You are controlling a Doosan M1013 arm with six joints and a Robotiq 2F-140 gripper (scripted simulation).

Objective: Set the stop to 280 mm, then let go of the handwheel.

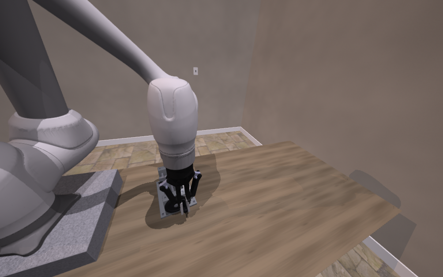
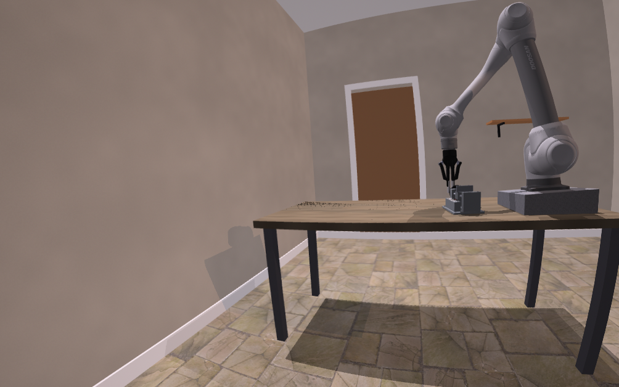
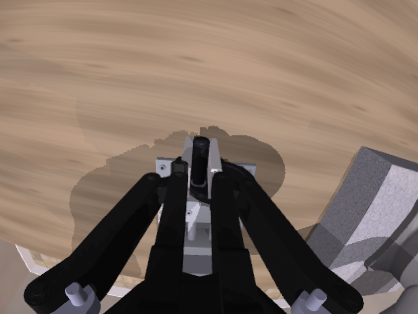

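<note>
The handwheel is 10 mm behind my hand, 20 mm to the left of it and 20 mm below it.
</note>
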